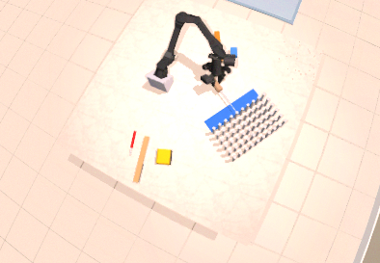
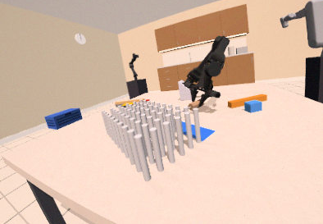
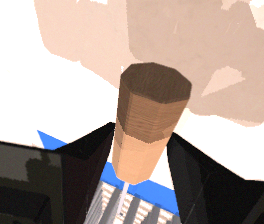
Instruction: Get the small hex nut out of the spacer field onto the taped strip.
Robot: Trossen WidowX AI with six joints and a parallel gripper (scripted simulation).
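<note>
Now: the blue taped strip 160 mm ahead of my gripper tip, 70 mm to the right of it and 40 mm below it. Round my gripper tip: orange bar (130 mm behind, 250 mm to the left, 20 mm below); then blue block (30 mm behind, 260 mm to the left, 20 mm below); then yellow block (20 mm behind, 510 mm to the right, 20 mm below).
</note>
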